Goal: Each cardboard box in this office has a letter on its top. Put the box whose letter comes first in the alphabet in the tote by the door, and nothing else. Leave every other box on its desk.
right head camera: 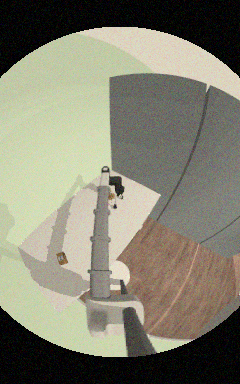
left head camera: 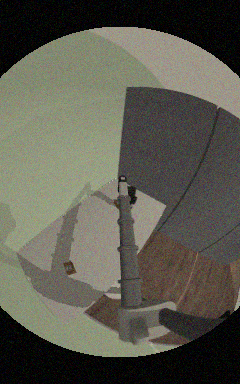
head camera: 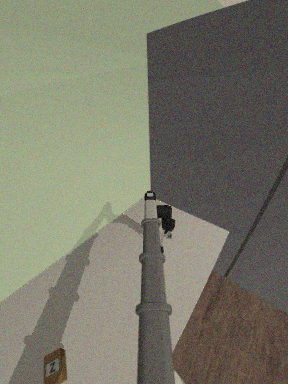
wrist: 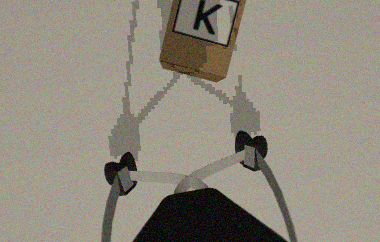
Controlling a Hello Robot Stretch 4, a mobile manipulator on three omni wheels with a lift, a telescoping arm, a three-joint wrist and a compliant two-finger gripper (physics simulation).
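Seen in the pictures: gripper, fingertip midpoint: [right head camera: 118, 203] [head camera: 165, 245] [wrist: 187, 154]; robot's base, link origin: [right head camera: 113, 274] [left head camera: 115, 282].
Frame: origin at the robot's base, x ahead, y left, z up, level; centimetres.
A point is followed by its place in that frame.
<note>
A cardboard box marked K [wrist: 192, 52] @(z 74.3, x 76.0, y -2.1 cm) [right head camera: 111, 196] @(z 72.5, x 75.0, y -2.9 cm) [left head camera: 116, 203] @(z 73.4, x 77.1, y 1.4 cm) lies on the pale desk [wrist: 60, 100] @(z 69.3, x 63.1, y 4.2 cm) [head camera: 115, 285] @(z 69.3, x 44.1, y 19.9 cm) [right head camera: 80, 235] @(z 69.3, x 35.5, y 23.7 cm). In the wrist view it is at the top, cut off by the frame edge, beyond the fingertips. My gripper [wrist: 187, 154] @(z 69.3, x 69.1, y -9.3 cm) [head camera: 165, 242] @(z 69.3, x 69.1, y -9.3 cm) [right head camera: 118, 201] @(z 69.3, x 69.1, y -9.3 cm) is partly open and empty over the desk, with the K box outside its fingers. A second cardboard box [head camera: 55, 366] @(z 74.3, x 13.5, y 36.2 cm) [left head camera: 69, 268] @(z 74.3, x 12.6, y 36.2 cm) [right head camera: 61, 258] @(z 74.3, x 12.8, y 35.9 cm) lies on the same desk, near the arm's shadow. Its letter looks like Z, or an N turned sideways. The tote does not show.
Tall dark grey panels [head camera: 220, 110] @(z 144.3, x 104.5, y -42.9 cm) [left head camera: 165, 140] @(z 134.5, x 104.7, y -42.6 cm) [right head camera: 155, 125] @(z 135.7, x 103.6, y -44.0 cm) stand beyond the desk and to its right. A green wall [head camera: 70, 125] @(z 142.3, x 87.9, y 39.4 cm) is on the left. Brown wooden floor [head camera: 245, 330] @(z -2.7, x 37.9, y -73.1 cm) lies right of the desk. A white round object [right head camera: 121, 273] @(z 18.7, x 1.6, y -10.5 cm) stands beside the desk.
</note>
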